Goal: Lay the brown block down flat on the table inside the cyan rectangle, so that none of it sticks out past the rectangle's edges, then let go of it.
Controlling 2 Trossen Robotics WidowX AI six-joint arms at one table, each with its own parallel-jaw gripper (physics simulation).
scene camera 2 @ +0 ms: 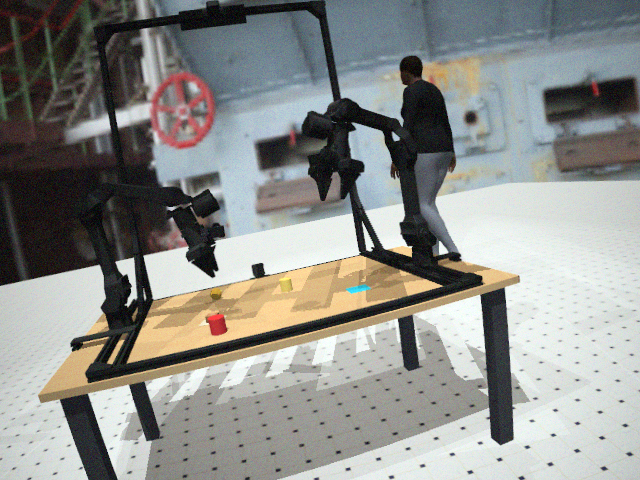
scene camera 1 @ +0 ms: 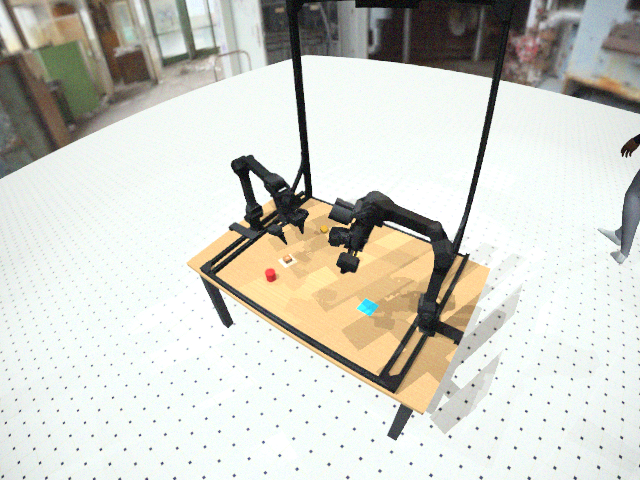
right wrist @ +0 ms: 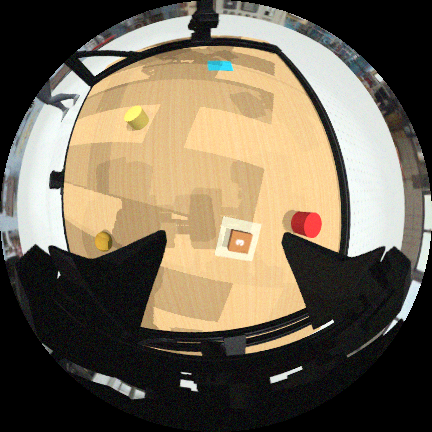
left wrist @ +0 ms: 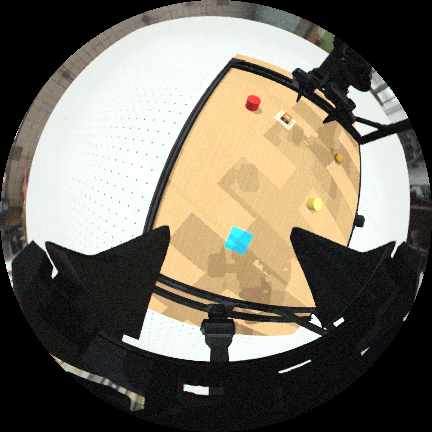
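Pixels of known places: left gripper, between the fingertips: (scene camera 2: 332, 200) (left wrist: 233, 232); right gripper, between the fingertips: (scene camera 2: 215, 274) (scene camera 1: 294, 239) (right wrist: 226, 237) (left wrist: 310, 111); left arm's base, origin of its link: (scene camera 2: 424, 263) (scene camera 1: 427, 325) (right wrist: 202, 38) (left wrist: 217, 310); right arm's base, origin of its link: (scene camera 2: 121, 327) (scene camera 1: 256, 228) (right wrist: 213, 347) (left wrist: 306, 89).
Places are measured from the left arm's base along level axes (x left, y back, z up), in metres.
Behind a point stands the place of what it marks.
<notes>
The brown block (scene camera 1: 287, 258) @[y -0.634, x -0.215, z 0.000 m] (left wrist: 287, 117) @[y -0.633, x -0.219, z 0.000 m] (right wrist: 240, 241) @[y -0.636, x -0.217, z 0.000 m] sits on a cream square (right wrist: 242, 225) @[y -0.619, x -0.202, z -0.018 m], with a white mark on its top; in scene camera 2 it is mostly hidden behind a red cylinder. The cyan rectangle (scene camera 1: 367, 306) @[y -0.239, x -0.054, z -0.018 m] (scene camera 2: 358, 288) @[y -0.236, x -0.052, z -0.018 m] (left wrist: 238, 240) @[y -0.237, x -0.052, z -0.018 m] (right wrist: 220, 65) @[y -0.243, x -0.052, z -0.018 m] lies bare on the table, well apart from the block. My right gripper (scene camera 1: 293, 237) @[y -0.594, x -0.234, z 0.106 m] (scene camera 2: 214, 273) @[y -0.594, x -0.234, z 0.106 m] (left wrist: 309, 111) @[y -0.594, x -0.234, z 0.106 m] (right wrist: 226, 237) @[y -0.594, x -0.234, z 0.106 m] is open and empty, above the table near the block, which shows between its fingers in the right wrist view. My left gripper (scene camera 2: 333, 198) @[y -0.314, x 0.000, z 0.259 m] (left wrist: 233, 232) @[y -0.314, x 0.000, z 0.259 m] is open and empty, high above the table.
The red cylinder (scene camera 1: 270, 274) @[y -0.657, x -0.085, z 0.023 m] (scene camera 2: 217, 324) @[y -0.672, x -0.078, z 0.009 m] (left wrist: 253, 103) @[y -0.646, x -0.096, z 0.021 m] (right wrist: 306, 224) @[y -0.658, x -0.112, z 0.023 m] stands close beside the cream square. A yellow cylinder (scene camera 2: 285, 284) @[y -0.358, x -0.271, z 0.006 m] (left wrist: 314, 204) @[y -0.344, x -0.274, z 0.020 m] (right wrist: 136, 117) @[y -0.366, x -0.283, z 0.017 m] and a small mustard object (scene camera 1: 324, 228) @[y -0.527, x -0.438, z 0.014 m] (scene camera 2: 215, 293) @[y -0.541, x -0.432, z 0.007 m] (left wrist: 339, 158) @[y -0.524, x -0.438, z 0.014 m] (right wrist: 103, 241) @[y -0.536, x -0.434, z 0.013 m] stand toward the far edge. Black rails frame the table.
</notes>
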